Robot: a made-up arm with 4 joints.
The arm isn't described. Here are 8 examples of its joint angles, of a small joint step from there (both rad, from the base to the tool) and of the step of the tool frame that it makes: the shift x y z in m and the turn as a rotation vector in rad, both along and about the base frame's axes.
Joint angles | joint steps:
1: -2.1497 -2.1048 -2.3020 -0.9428 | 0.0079 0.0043 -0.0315 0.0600
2: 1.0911 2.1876 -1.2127 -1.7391 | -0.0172 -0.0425 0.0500 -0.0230
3: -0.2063 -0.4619 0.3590 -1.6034 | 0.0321 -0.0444 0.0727 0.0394
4: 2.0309 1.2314 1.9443 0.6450 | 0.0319 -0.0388 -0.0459 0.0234
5: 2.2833 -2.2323 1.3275 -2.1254 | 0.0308 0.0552 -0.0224 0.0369
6: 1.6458 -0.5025 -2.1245 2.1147 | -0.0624 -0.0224 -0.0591 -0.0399
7: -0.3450 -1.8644 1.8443 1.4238 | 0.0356 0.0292 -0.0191 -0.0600
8: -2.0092 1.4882 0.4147 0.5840 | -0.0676 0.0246 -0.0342 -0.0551
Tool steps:
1: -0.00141 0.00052 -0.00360 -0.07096 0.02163 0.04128
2: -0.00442 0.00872 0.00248 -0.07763 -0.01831 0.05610
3: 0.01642 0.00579 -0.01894 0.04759 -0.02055 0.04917
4: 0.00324 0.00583 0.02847 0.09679 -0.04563 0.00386
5: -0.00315 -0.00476 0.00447 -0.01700 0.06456 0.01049
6: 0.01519 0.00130 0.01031 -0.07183 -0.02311 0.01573
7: 0.00426 0.01777 -0.00129 0.07492 0.00128 -0.03127
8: 0.00607 0.00502 0.03247 -0.08845 -0.02125 0.01250
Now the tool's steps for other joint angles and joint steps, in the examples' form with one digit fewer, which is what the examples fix.
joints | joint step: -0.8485 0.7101 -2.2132 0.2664 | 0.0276 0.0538 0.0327 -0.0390
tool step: -0.0056 0.0074 -0.0117 -0.0206 -0.0755 0.0032
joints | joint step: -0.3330 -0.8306 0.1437 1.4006 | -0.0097 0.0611 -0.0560 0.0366
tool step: -0.0279 0.0082 0.0199 -0.0761 0.0406 -0.0790
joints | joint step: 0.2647 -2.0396 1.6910 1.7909 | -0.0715 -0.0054 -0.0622 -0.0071
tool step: 0.0083 -0.0559 -0.0263 -0.1206 -0.0256 -0.0004
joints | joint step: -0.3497 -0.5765 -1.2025 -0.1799 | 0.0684 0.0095 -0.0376 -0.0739
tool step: 0.0066 0.0157 -0.0151 0.0880 -0.0320 0.0004
